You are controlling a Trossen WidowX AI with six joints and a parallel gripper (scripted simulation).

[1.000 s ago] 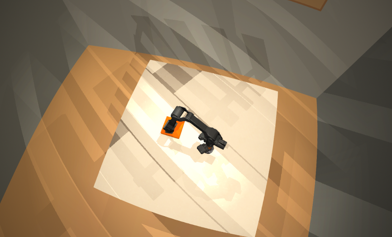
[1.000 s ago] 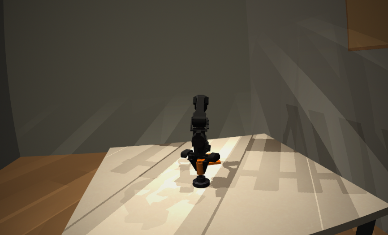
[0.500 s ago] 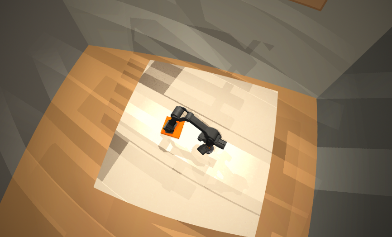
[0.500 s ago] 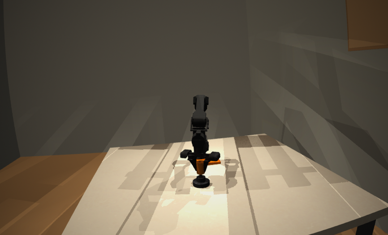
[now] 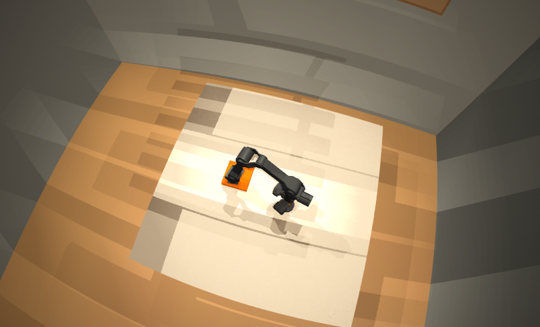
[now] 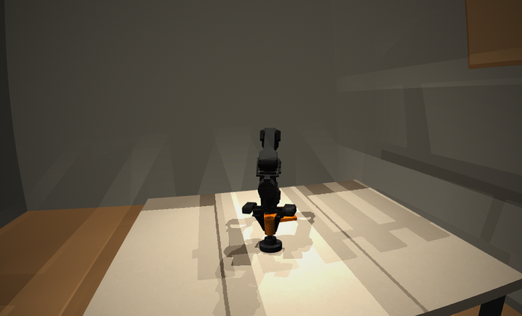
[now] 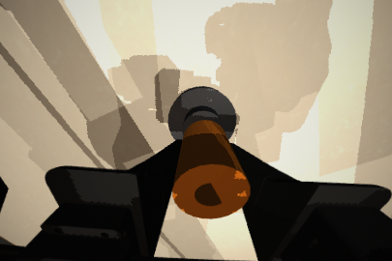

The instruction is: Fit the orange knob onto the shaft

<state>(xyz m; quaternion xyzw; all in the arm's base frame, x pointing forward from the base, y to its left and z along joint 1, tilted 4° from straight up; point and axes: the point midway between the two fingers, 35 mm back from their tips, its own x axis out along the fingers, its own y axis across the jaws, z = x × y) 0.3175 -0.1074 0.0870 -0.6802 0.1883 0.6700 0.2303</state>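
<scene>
Right now the orange knob is 20 mm above my gripper tip. Round my gripper tip: dark round pedestal 40 mm below.
</scene>
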